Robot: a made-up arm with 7 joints.
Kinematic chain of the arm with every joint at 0, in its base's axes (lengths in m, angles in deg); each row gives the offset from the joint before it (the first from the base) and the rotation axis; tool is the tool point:
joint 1: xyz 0 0 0.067 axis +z
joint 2: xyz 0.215 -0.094 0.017 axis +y
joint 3: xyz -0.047 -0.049 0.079 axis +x
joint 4: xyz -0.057 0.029 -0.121 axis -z
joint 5: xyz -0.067 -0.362 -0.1 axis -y
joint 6: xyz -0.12 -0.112 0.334 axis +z
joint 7: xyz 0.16 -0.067 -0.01 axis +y
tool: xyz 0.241 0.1 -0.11
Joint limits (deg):
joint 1: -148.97..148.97
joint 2: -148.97..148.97
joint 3: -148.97..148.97
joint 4: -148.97..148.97
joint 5: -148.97..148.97
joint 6: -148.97..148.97
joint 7: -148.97..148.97
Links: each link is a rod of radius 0.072 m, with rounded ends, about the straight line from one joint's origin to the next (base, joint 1, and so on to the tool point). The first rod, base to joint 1, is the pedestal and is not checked.
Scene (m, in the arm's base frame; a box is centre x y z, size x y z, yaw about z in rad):
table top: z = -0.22
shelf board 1: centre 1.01 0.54 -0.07 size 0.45 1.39 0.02 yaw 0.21
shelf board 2: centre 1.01 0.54 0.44 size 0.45 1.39 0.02 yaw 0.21
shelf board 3: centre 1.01 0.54 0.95 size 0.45 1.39 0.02 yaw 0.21
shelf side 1: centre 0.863 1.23 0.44 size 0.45 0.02 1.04 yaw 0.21
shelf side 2: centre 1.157 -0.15 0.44 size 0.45 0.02 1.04 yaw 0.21
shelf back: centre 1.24 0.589 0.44 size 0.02 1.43 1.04 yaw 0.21
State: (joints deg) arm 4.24 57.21 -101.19 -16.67 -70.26 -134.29 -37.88
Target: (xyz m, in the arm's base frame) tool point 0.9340 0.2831 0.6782
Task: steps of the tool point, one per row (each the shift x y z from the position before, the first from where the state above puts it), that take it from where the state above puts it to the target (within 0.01 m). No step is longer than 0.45 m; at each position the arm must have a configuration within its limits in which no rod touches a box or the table.
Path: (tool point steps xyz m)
1: -0.2728 0.3384 -0.0263
2: -0.3659 0.1619 -0.0104
3: -0.3570 -0.0126 0.0043
4: -0.2776 -0.1357 0.0154
5: 0.2206 0.0966 0.0693
6: 0.2594 0.0060 0.0875
7: 0.2469 -0.1061 0.1021
8: 0.1739 -0.2054 0.1081
9: 0.0553 -0.2570 0.1025
10: 0.1557 0.0168 0.0504
11: 0.1618 0.0509 -0.0503

